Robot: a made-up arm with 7 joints.
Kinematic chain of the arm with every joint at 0, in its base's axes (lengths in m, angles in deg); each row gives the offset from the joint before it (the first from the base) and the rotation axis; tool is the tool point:
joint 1: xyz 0 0 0 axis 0 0.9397 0.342
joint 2: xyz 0 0 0 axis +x
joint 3: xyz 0 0 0 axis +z
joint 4: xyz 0.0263 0 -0.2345 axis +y
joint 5: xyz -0.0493 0 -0.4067 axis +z
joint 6: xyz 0 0 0 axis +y
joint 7: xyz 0 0 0 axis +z
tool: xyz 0 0 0
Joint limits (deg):
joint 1: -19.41..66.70
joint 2: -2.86..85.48
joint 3: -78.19..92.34
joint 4: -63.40..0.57
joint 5: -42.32..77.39
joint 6: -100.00..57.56
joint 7: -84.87..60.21
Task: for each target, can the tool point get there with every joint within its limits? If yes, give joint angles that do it. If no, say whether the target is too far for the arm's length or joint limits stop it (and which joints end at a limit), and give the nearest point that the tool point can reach.
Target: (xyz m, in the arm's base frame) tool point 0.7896 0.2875 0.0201
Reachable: no: too far | nearest point 0.4653 0.3478 -0.1007 | short by 0.351 m
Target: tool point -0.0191 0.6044 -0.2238
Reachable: yes | joints 6.06 70.81 -26.45 -7.14 64.53 10.77 5.13
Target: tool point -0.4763 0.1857 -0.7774
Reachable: no: too far | nearest point -0.3305 0.1289 -0.5395 | short by 0.285 m
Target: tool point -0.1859 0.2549 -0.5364
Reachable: yes | joints 40.74 39.64 -29.48 -45.44 51.44 -23.60 -68.16
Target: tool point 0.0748 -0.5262 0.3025
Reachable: no: joint limits stop it (at a limit: joint 1, joint 2, joint 4) | nearest point 0.2350 -0.3826 -0.3821 | short by 0.718 m
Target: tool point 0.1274 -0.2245 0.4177
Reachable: no: joint limits stop it (at a limit: joint 1, joint 2, joint 4) | nearest point 0.1979 0.4564 0.3164 | short by 0.692 m
